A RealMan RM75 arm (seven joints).
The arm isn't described. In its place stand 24 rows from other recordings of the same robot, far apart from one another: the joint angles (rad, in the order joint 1, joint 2, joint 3, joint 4, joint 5, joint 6, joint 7), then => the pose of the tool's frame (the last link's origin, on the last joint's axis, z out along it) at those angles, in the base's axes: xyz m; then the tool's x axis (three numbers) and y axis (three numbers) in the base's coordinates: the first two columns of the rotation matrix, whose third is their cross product.
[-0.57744, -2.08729, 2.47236, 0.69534, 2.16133, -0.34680, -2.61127] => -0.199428 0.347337 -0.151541 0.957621 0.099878 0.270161 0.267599 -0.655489 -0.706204
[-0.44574, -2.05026, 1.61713, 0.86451, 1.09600, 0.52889, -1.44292] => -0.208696 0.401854 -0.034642 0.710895 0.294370 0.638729 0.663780 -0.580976 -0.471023
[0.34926, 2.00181, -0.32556, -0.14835, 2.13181, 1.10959, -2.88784] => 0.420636 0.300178 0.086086 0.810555 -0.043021 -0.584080 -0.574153 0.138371 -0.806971
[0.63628, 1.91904, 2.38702, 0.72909, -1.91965, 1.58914, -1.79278] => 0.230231 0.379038 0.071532 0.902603 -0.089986 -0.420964 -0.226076 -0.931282 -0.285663
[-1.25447, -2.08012, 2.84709, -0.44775, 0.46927, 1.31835, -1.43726] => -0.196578 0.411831 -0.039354 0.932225 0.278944 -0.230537 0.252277 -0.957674 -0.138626
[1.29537, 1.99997, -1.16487, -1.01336, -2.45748, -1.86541, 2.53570] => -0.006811 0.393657 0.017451 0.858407 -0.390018 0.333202 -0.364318 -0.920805 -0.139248
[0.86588, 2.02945, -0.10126, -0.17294, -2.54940, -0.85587, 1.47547] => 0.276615 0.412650 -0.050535 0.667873 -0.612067 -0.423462 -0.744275 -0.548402 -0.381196
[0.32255, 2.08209, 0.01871, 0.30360, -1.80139, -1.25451, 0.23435] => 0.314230 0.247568 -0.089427 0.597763 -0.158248 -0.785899 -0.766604 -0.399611 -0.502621
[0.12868, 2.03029, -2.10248, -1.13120, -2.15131, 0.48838, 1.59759] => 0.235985 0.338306 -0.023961 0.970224 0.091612 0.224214 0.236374 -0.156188 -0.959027
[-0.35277, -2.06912, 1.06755, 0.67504, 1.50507, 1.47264, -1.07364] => -0.257648 0.305948 -0.010259 0.786314 0.069317 0.613927 0.307367 -0.905878 -0.291393
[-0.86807, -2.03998, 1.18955, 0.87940, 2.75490, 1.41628, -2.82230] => -0.204784 0.408862 -0.001042 0.428949 0.899449 -0.083625 0.727976 -0.399009 -0.557532
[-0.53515, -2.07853, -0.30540, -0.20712, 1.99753, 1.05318, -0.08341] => -0.290308 0.336346 -0.073125 0.802126 0.041990 0.595677 0.552142 -0.432097 -0.713044
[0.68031, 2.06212, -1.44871, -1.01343, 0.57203, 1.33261, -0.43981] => 0.215035 0.370768 -0.039018 0.584789 -0.794431 0.164018 -0.665740 -0.585550 -0.462517
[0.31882, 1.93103, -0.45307, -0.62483, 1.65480, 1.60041, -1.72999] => 0.329378 0.304513 0.144682 0.472514 -0.086129 -0.877105 -0.737001 -0.584348 -0.339656
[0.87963, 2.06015, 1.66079, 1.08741, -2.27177, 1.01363, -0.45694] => 0.063312 0.428313 -0.040073 0.813287 -0.526759 -0.247161 -0.581689 -0.725674 -0.367471
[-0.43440, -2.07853, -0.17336, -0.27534, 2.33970, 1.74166, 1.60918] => -0.214943 0.238110 -0.067498 0.251127 -0.731717 -0.633660 -0.501356 0.461656 -0.731789
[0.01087, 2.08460, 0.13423, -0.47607, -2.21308, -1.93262, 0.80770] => 0.384721 0.110900 0.040620 0.606553 -0.181677 -0.774007 -0.722545 -0.532131 -0.441322
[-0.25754, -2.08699, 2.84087, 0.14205, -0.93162, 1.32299, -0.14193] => -0.335957 0.235041 -0.068365 0.775467 0.039452 0.630154 0.572363 -0.465273 -0.675220
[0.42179, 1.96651, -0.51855, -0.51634, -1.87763, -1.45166, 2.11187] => 0.335158 0.320657 0.054899 -0.021249 -0.732351 -0.680596 -0.950298 -0.196704 0.241332
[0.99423, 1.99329, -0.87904, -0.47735, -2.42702, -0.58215, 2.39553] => 0.200525 0.508398 0.024910 0.606497 -0.598470 -0.523445 -0.769106 -0.274680 -0.577085
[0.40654, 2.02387, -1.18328, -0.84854, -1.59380, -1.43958, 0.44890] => 0.227612 0.327603 -0.000067 0.738965 0.653779 -0.162802 0.502067 -0.695488 -0.514029
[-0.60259, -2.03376, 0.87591, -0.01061, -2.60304, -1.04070, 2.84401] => -0.336164 0.377417 0.014954 0.715811 0.039858 0.697156 0.696200 -0.117999 -0.708083
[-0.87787, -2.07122, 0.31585, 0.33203, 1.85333, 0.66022, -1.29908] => -0.253716 0.471781 0.012457 0.595619 0.357203 0.719475 0.802628 -0.300384 -0.515323
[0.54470, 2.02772, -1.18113, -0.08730, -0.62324, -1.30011, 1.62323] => 0.289762 0.356348 0.001088 -0.254734 -0.411042 -0.875303 -0.868791 -0.300193 0.393809
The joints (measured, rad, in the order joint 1, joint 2, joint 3, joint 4, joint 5, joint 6, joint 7), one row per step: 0.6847 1.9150 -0.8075 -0.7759 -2.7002 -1.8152 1.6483; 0.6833 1.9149 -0.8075 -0.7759 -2.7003 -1.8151 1.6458; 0.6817 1.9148 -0.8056 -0.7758 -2.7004 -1.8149 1.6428; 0.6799 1.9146 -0.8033 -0.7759 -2.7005 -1.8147 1.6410; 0.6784 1.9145 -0.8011 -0.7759 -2.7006 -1.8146 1.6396; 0.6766 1.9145 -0.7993 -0.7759 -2.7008 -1.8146 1.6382; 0.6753 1.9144 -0.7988 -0.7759 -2.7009 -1.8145 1.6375; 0.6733 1.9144 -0.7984 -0.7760 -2.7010 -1.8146 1.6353; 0.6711 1.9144 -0.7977 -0.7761 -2.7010 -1.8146 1.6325; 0.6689 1.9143 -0.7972 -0.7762 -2.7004 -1.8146 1.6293; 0.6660 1.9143 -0.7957 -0.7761 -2.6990 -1.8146 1.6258; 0.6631 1.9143 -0.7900 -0.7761 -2.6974 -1.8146 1.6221; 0.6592 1.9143 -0.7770 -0.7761 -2.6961 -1.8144 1.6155; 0.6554 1.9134 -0.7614 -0.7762 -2.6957 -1.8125 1.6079; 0.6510 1.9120 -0.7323 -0.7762 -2.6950 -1.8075 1.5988; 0.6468 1.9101 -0.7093 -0.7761 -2.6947 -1.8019 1.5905; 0.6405 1.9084 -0.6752 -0.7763 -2.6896 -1.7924 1.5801
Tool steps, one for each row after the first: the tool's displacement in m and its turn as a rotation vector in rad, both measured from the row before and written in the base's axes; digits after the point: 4 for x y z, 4 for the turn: 0.0005 -0.0004 0.0000 -0.0006 0.0001 0.0010; 0.0006 -0.0004 0.0001 0.0007 0.0013 0.0006; 0.0006 -0.0004 0.0002 0.0015 0.0013 -0.0008; 0.0005 -0.0004 0.0002 0.0013 0.0013 -0.0009; 0.0006 -0.0005 0.0001 0.0009 0.0011 -0.0011; 0.0005 -0.0004 0.0001 0.0003 0.0002 -0.0008; 0.0006 -0.0006 0.0000 -0.0004 0.0004 0.0000; 0.0007 -0.0006 0.0001 -0.0002 0.0008 0.0003; 0.0006 -0.0006 0.0001 -0.0002 0.0012 0.0009; 0.0008 -0.0008 0.0000 0.0006 0.0027 0.0002; 0.0008 -0.0006 0.0003 0.0038 0.0053 -0.0009; 0.0012 -0.0007 0.0008 0.0086 0.0095 -0.0016; 0.0015 -0.0003 0.0014 0.0121 0.0087 -0.0011; 0.0021 0.0003 0.0024 0.0250 0.0149 -0.0039; 0.0022 0.0002 0.0023 0.0214 0.0100 -0.0025; 0.0026 0.0006 0.0029 0.0349 0.0184 -0.0039
